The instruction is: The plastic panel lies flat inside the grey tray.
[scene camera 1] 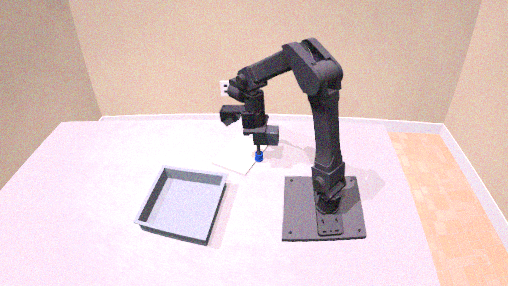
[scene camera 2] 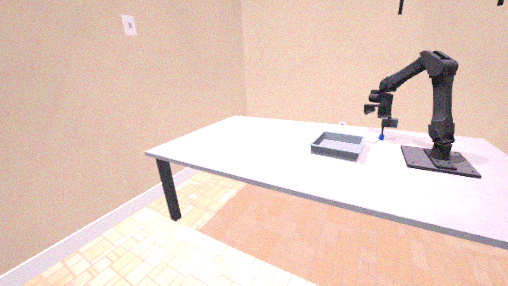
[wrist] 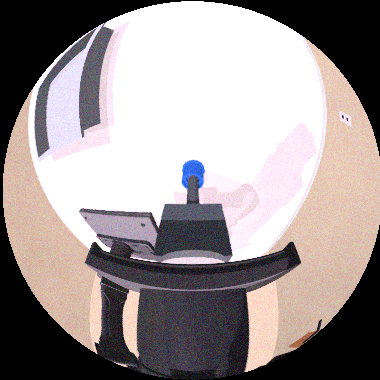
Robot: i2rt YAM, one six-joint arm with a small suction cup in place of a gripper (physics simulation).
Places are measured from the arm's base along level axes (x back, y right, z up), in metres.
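Pixels of known places: hand, tool point: (scene camera 1: 259, 159) (scene camera 2: 381, 139) (wrist: 192, 169); arm's base, link origin: (scene camera 1: 327, 208) (scene camera 2: 438, 159) (wrist: 123, 243).
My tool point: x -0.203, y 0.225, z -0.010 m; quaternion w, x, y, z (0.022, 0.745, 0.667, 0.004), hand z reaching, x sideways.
For each thing: its top centre in the pictures, then the offset to it from my tool point.
- thin white plastic panel, top centre: (wrist: 214, 119) (scene camera 1: 240, 152) (scene camera 2: 368, 136) dx -0.064, dy +0.032, dz +0.002 m
- grey tray, top centre: (scene camera 1: 180, 198) (scene camera 2: 338, 140) dx -0.216, dy -0.222, dz +0.045 m
The thin white plastic panel (scene camera 1: 238, 159) (scene camera 2: 370, 139) lies flat on the white table, behind and to the right of the grey tray (scene camera 1: 153, 194) (scene camera 2: 332, 153). The tray is empty and also shows at the upper left of the wrist view (wrist: 90, 92). My blue suction cup (scene camera 1: 258, 156) (scene camera 2: 381, 137) (wrist: 192, 173) is lowered onto the panel close to its right edge and rests on its surface. In the wrist view the panel cannot be told from the white table.
The arm's dark base plate (scene camera 1: 298, 215) sits on the table to the right of the tray. A wall socket (wrist: 345, 118) is on the beige wall behind the table. The table edge (scene camera 2: 253, 179) runs in front of the tray.
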